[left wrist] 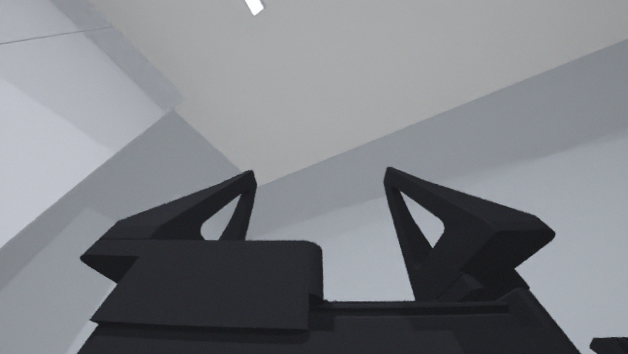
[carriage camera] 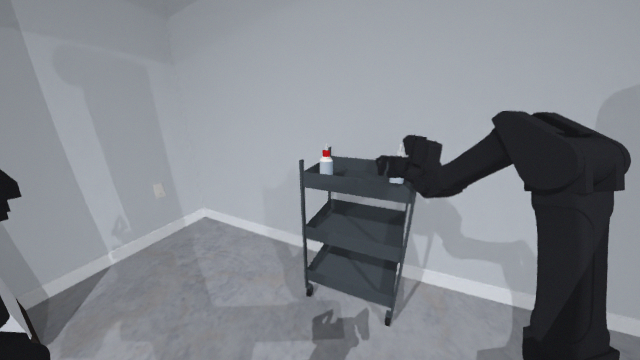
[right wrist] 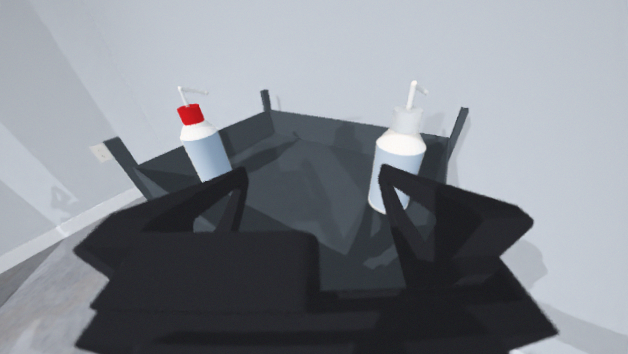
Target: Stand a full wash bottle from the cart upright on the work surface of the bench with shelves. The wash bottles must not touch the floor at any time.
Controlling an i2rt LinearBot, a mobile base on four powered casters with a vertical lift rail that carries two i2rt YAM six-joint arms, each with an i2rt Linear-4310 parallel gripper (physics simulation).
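Frame: origin at the left arm's base, x ahead, y left, z up, level; centimetres.
Where they show: left gripper, fingertip midpoint: (left wrist: 319, 175); right gripper, fingertip midpoint: (carriage camera: 388, 160) (right wrist: 313, 172).
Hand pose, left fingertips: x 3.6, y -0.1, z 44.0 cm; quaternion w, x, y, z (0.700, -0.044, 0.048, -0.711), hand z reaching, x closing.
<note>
Things, the pixels of their top centre, and the offset from my left fingertips.
- full wash bottle with a red cap, middle of its top: (right wrist: 184, 85) (carriage camera: 326, 143) dy -39.2, dx +72.2, dz -15.2 cm
- whitish cap, middle of its top: (right wrist: 418, 79) (carriage camera: 401, 144) dy -71.1, dx +67.5, dz -15.2 cm
A full wash bottle with a red cap (carriage camera: 326, 166) (right wrist: 207, 152) stands upright at the left of the dark cart's top tray (carriage camera: 350, 187) (right wrist: 320, 125). A second full wash bottle, with a whitish cap (carriage camera: 396, 181) (right wrist: 400, 145), stands upright at the tray's right; the gripper partly hides it in the carriage view. My right gripper (carriage camera: 384, 166) (right wrist: 313, 172) is open and empty over the tray. Its right finger overlaps the white-capped bottle's lower part in the right wrist view. My left gripper (left wrist: 319, 175) is open and empty, facing the ceiling and walls. The bench with shelves cannot be made out.
The cart has two lower shelves and stands near the back wall (carriage camera: 250, 125). Its posts rise above the tray corners. My right arm (carriage camera: 475, 155) reaches in from the right. Dark parts and a pale panel (carriage camera: 12, 322) show at the carriage view's left edge.
</note>
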